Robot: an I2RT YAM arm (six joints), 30 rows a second.
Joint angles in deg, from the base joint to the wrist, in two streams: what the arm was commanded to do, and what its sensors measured. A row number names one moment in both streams.
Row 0, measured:
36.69 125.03 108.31 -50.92 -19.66 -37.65
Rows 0 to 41, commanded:
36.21 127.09 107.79 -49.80 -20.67 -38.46
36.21 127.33 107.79 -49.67 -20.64 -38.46
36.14 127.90 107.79 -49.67 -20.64 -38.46
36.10 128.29 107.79 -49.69 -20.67 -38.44
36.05 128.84 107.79 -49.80 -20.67 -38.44
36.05 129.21 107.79 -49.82 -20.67 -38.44
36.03 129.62 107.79 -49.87 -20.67 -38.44
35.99 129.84 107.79 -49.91 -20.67 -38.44
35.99 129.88 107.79 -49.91 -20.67 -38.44
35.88 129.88 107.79 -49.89 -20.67 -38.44
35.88 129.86 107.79 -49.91 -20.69 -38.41
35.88 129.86 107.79 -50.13 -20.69 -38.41
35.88 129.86 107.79 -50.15 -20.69 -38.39
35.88 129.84 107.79 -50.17 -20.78 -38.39
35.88 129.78 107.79 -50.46 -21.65 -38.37
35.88 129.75 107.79 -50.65 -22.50 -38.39
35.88 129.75 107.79 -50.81 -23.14 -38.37
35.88 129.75 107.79 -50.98 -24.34 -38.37
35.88 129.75 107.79 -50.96 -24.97 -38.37
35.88 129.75 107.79 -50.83 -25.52 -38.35
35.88 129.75 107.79 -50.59 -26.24 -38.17
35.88 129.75 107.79 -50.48 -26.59 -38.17
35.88 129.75 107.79 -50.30 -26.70 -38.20
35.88 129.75 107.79 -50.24 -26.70 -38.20
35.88 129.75 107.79 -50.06 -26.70 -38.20
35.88 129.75 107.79 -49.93 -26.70 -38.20
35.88 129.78 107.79 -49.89 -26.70 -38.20
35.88 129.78 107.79 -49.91 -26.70 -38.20
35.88 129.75 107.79 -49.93 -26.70 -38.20
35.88 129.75 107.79 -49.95 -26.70 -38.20
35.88 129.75 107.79 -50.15 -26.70 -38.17
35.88 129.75 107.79 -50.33 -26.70 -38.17
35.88 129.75 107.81 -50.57 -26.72 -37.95
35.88 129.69 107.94 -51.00 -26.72 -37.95
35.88 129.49 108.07 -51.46 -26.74 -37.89
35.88 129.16 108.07 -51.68 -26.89 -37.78
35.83 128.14 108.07 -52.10 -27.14 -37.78
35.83 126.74 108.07 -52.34 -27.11 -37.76
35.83 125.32 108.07 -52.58 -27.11 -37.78
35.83 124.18 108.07 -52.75 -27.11 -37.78
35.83 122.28 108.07 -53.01 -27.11 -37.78
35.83 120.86 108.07 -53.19 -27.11 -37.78
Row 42, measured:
36.01 127.94 108.18 -52.71 -25.87 -38.24
